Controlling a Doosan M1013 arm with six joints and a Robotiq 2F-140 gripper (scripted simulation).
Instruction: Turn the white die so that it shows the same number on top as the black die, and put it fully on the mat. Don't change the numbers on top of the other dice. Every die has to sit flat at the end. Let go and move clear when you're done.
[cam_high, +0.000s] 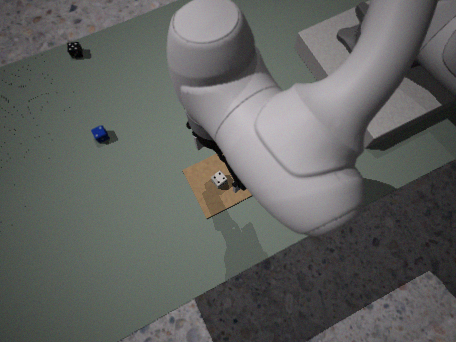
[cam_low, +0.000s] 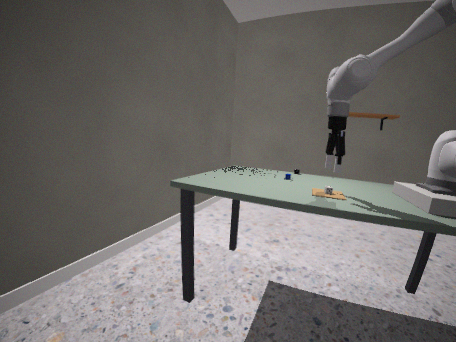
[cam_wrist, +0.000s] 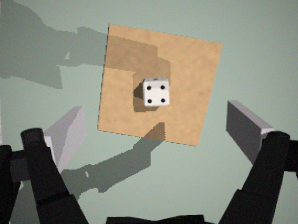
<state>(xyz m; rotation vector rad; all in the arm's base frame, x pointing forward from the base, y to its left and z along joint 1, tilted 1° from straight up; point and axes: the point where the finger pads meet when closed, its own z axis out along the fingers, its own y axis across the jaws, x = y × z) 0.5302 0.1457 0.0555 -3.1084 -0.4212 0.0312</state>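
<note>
My hand is 10 cm above the white die. Also, from my hand: brown mat: 12 cm below; then blue die: 23 cm ahead, 24 cm to the right, 11 cm below; then black die: 22 cm ahead, 51 cm to the right, 11 cm below.
</note>
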